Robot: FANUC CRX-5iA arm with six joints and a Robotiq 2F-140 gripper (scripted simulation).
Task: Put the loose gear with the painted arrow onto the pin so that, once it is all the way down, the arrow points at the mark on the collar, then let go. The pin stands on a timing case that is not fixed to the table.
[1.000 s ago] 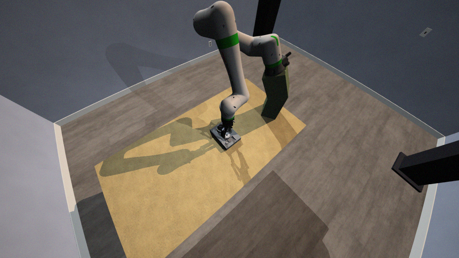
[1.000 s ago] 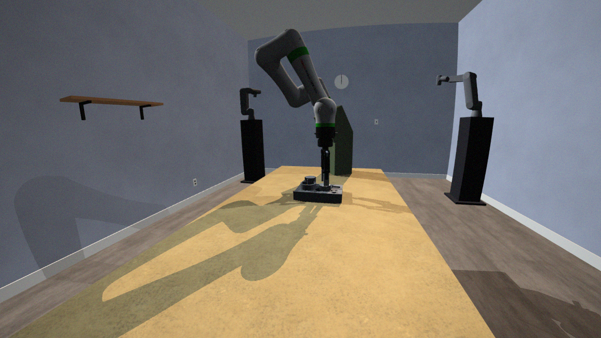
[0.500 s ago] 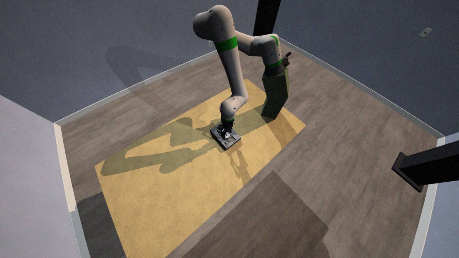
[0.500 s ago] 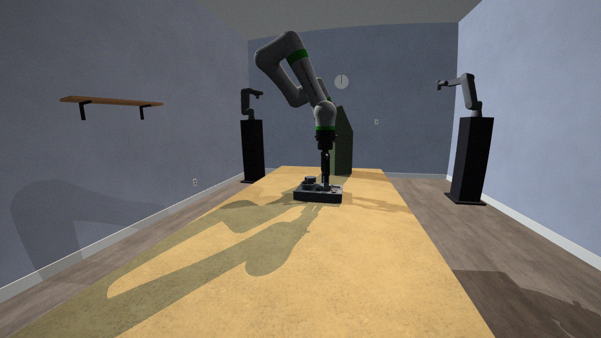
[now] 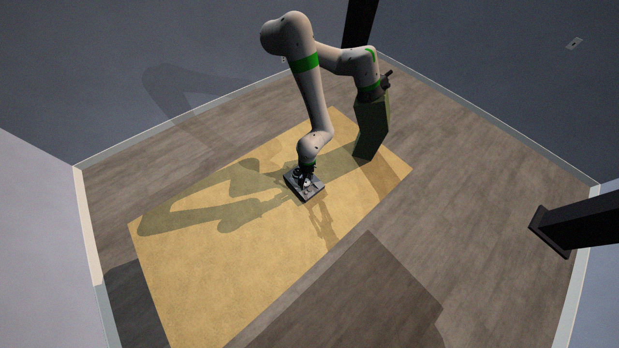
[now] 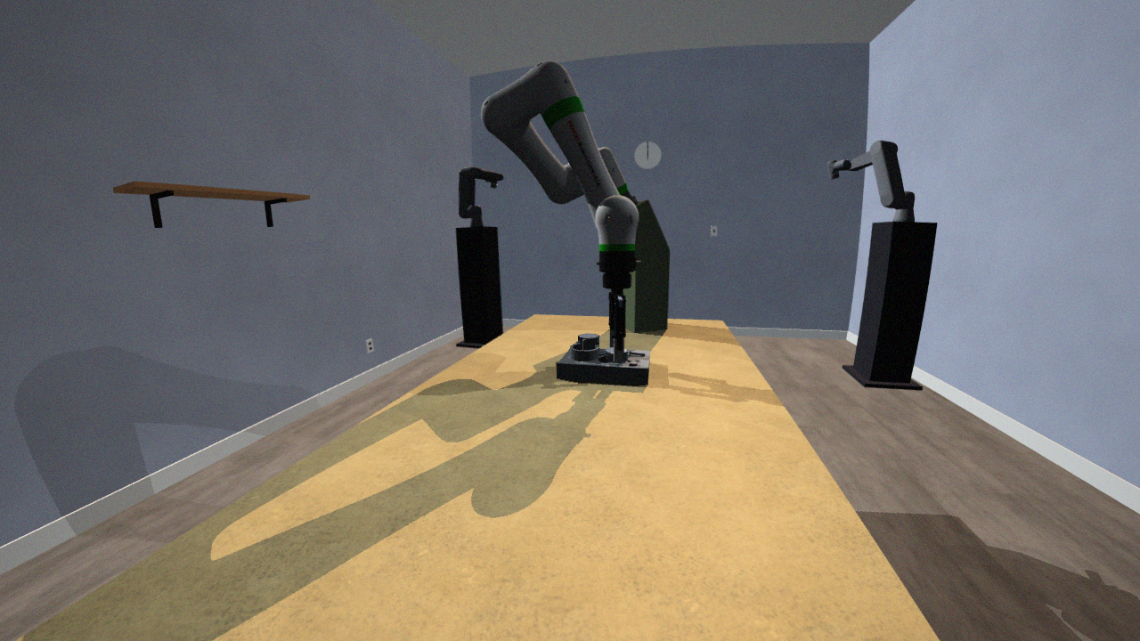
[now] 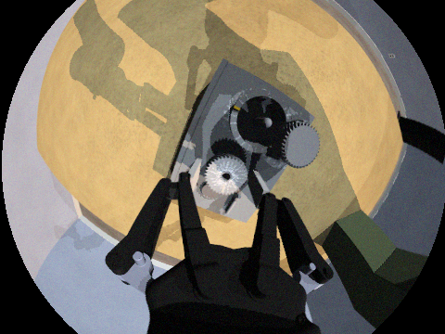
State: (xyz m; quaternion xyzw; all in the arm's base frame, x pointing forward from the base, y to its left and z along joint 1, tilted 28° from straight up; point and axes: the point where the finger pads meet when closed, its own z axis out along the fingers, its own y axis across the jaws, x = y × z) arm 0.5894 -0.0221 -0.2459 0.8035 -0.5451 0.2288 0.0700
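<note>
The light toothed gear lies 2 cm below my hand. From my hand the other things lie so: peg (4 cm behind, 4 cm to the left, 3 cm below).
</note>
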